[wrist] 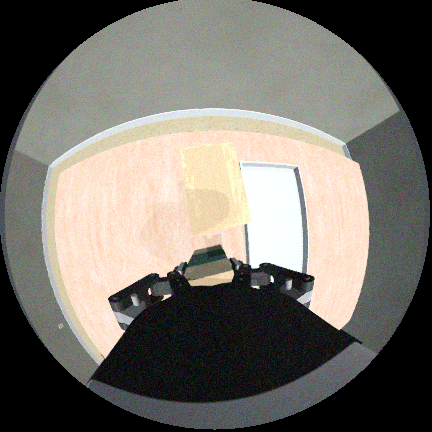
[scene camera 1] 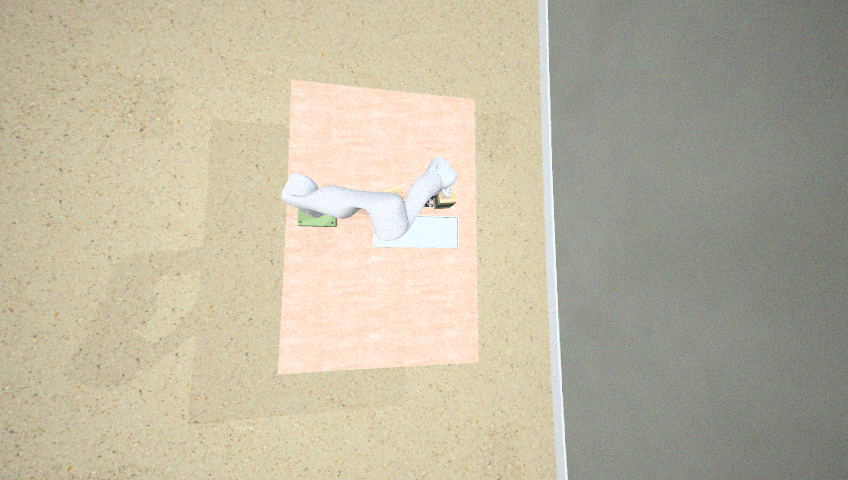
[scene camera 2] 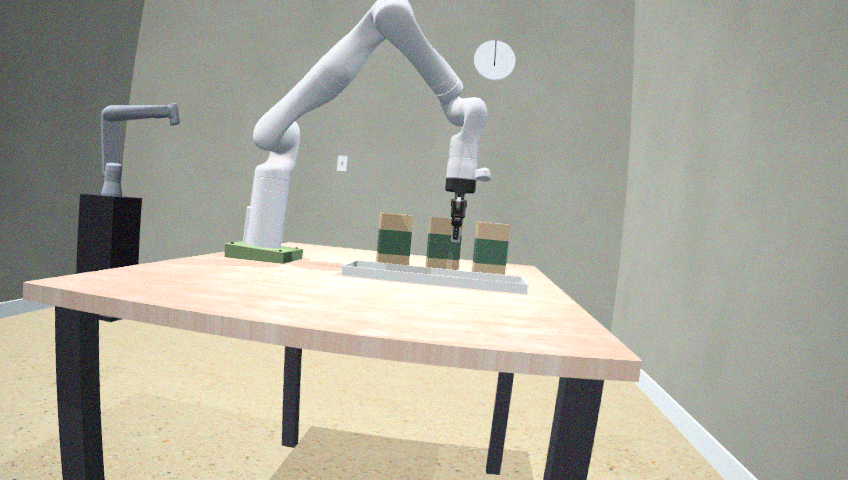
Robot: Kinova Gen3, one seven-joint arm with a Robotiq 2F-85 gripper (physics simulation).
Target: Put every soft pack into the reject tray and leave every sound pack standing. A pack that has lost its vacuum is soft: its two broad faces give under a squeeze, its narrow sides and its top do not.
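Frame: origin at the arm's base, x ahead, y left, z up, level; centimetres.
Where they show: gripper, fingertip midpoint: (wrist: pixel 208 267) (scene camera 2: pixel 455 241); arm's base at its link origin: (scene camera 2: pixel 263 245).
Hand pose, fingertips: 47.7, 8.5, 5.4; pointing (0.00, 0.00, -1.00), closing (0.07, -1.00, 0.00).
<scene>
Things, the pixels of their top centre, and the offset from my fingertips, as dx, dy, dz. Level surfaces: height alone.
- reject tray at its top centre: (wrist: pixel 283 258) (scene camera 2: pixel 436 271) (scene camera 1: pixel 417 231) -2.2, -15.2, -6.4
- middle pack at its top centre: (wrist: pixel 219 310) (scene camera 2: pixel 446 218) -2.8, -0.7, +5.6
- right pack at its top centre: (wrist: pixel 214 181) (scene camera 2: pixel 493 223) (scene camera 1: pixel 448 196) +8.9, -0.5, +5.5
- table at its surface level: dz -8.6
Three tan packs with green bands stand upright in a row behind the reject tray (scene camera 1: pixel 434 233) (scene camera 2: pixel 434 277) (wrist: pixel 276 215). They are the left pack (scene camera 2: pixel 393 243), the middle pack (scene camera 2: pixel 439 256) (wrist: pixel 209 272) and the right pack (scene camera 2: pixel 490 252) (wrist: pixel 215 172), as ordered in scene camera 2. My gripper (scene camera 2: pixel 455 236) (wrist: pixel 208 267) is shut on the upper part of the middle pack, one finger on its tray-side face and one on the opposite face. The middle pack stands level with its neighbours. No pack shows in the visible part of the tray. The frames do not clearly show a face giving.
The arm's green base plate (scene camera 1: pixel 317 218) (scene camera 2: pixel 263 252) stands at the table's left end. The left and right packs stand close on either side of the gripper, and the tray's low wall runs along the front of the row. A second arm (scene camera 2: pixel 111 142) stands on a black pedestal beyond the table (scene camera 2: pixel 333 309).
</scene>
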